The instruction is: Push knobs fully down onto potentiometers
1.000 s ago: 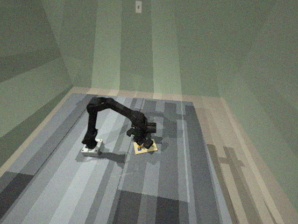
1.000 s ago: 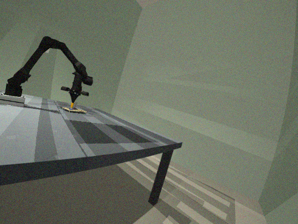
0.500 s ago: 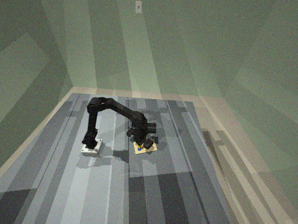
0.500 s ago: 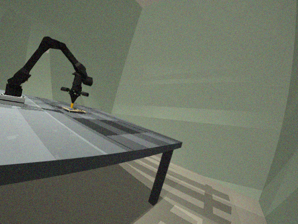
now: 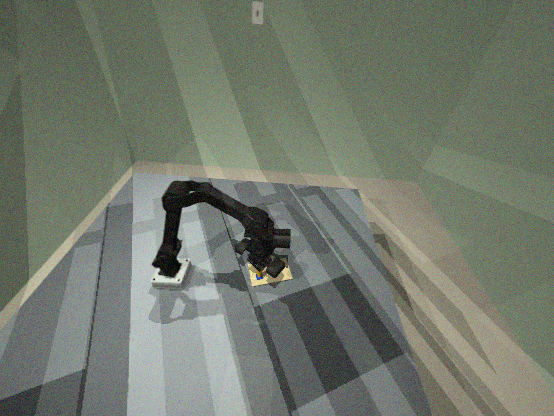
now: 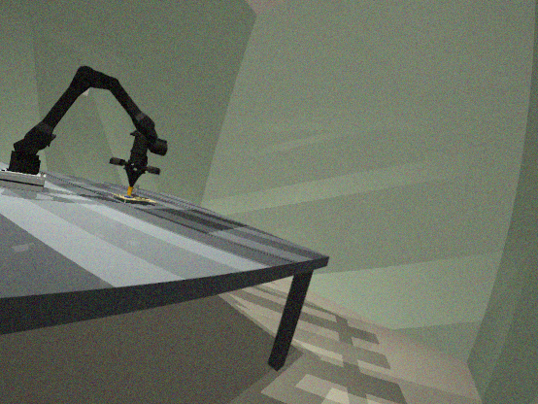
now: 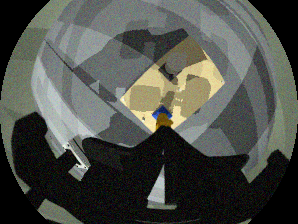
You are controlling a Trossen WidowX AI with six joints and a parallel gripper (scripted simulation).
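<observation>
My gripper tip is now 1 cm above the orange knob. The rest, counted from my gripper tip: grey knob: 3 cm ahead, 6 cm to the left, 1 cm below.
</observation>
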